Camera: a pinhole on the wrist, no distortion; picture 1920 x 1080 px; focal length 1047.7 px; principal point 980.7 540.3 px. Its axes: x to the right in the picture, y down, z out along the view. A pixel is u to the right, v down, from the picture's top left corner.
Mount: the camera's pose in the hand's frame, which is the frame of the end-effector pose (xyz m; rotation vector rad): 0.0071 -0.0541 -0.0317 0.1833 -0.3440 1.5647
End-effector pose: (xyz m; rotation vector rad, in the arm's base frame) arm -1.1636 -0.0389 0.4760 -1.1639 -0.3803 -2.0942
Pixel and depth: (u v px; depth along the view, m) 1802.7 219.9 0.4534
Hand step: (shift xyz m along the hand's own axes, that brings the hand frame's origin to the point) 0.0904 0.1317 0.5249
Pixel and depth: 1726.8 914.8 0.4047
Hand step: -0.1847 0.0856 0.4281
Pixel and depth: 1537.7 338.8 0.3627
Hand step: 0.0354 0.0082 0.3793
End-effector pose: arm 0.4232 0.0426 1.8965 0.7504 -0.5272 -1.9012
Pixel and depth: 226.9 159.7 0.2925
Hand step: 0.0900 -0.3497 0.1848
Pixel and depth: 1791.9 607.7 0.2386
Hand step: -0.0368 0.0419 0.2514
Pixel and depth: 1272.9 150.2 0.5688
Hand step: 0.1574 -0.0928 0.5761
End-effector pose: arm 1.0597 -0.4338 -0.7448 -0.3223 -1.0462 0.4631
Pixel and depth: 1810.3 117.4 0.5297
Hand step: 0.1559 0.1663 0.6252
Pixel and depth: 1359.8 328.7 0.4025
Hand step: 0.0443 -0.0496 0.4024
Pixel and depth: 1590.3 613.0 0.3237
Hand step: -0.0524 0.0173 0.3318
